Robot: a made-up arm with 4 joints.
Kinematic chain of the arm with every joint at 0, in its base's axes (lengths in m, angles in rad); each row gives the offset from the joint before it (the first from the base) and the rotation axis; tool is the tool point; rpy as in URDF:
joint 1: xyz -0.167 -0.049 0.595 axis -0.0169 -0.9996 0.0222
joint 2: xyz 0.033 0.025 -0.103 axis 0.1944 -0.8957 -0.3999
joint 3: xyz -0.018 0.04 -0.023 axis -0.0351 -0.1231 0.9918
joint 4: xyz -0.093 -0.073 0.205 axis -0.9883 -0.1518 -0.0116
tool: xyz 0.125 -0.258 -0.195 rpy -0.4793 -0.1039 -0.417
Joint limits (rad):
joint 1: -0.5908..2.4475
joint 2: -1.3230..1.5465
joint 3: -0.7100..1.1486
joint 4: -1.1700..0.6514
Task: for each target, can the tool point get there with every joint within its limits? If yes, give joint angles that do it. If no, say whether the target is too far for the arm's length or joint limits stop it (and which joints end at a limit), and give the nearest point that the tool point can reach.
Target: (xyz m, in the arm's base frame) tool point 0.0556 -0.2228 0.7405
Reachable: yes | joints 1.4229 -0.7644 0.3567 -0.1274
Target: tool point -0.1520 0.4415 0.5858
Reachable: no: joint limits stop it (at a limit: joint 3, joint 4) | nearest point 0.0709 0.0608 0.6522 | short by 0.446 m
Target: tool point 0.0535 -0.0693 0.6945
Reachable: yes | joints 2.1269 -0.3533 -0.0117 -0.9133
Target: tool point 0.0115 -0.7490 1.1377
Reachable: no: too far | nearest point -0.0747 -0.3007 0.8679 | short by 0.530 m
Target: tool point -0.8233 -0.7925 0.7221
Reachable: no: too far | nearest point -0.4600 -0.3114 0.6090 | short by 0.613 m
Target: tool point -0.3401 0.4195 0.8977
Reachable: no: joint limits stop it (at a limit: joint 1, joint 3, joint 4) | nearest point -0.2967 0.0928 1.0523 | short by 0.364 m
